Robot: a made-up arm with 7 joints.
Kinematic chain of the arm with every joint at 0, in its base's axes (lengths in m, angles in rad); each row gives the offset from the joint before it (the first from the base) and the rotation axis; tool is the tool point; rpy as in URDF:
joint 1: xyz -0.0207 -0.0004 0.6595 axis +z
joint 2: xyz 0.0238 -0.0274 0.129 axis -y
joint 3: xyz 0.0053 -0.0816 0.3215 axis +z
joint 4: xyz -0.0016 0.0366 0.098 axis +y
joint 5: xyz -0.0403 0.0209 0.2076 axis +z
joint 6: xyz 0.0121 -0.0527 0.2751 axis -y
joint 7: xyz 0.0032 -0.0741 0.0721 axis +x
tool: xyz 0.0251 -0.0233 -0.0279 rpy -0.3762 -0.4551 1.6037
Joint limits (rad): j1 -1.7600..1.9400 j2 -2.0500..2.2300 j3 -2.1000..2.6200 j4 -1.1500..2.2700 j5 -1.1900..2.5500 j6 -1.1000..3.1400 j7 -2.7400..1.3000
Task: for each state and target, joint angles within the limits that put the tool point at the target. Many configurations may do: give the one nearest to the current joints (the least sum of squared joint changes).
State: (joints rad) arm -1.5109 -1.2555 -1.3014 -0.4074 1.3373 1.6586 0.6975
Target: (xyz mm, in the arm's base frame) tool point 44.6 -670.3 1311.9
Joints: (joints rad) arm -1.7600 -1.0533 -1.1452 -0.8511 1.1990 1.8169 0.7402
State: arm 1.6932 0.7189 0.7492 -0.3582 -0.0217 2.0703 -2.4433
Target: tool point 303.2 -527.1 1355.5
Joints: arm 1.5323 0.5184 0.6622 -0.4229 -0.0117 2.3149 -2.4648
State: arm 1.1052 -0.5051 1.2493 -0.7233 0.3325 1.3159 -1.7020
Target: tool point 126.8 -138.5 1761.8
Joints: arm 0.9295 0.1377 1.2955 -0.0849 0.5264 1.0775 -1.6989
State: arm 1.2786 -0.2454 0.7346 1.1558 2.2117 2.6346 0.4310
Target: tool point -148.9 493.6 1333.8
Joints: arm 1.3182 -0.2881 0.6939 0.8987 2.2432 2.5917 0.4485
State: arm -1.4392 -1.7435 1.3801 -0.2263 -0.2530 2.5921 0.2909
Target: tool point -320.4 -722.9 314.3
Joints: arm -1.5029 -2.0500 1.6770 -0.3472 -0.1809 2.6817 0.2357
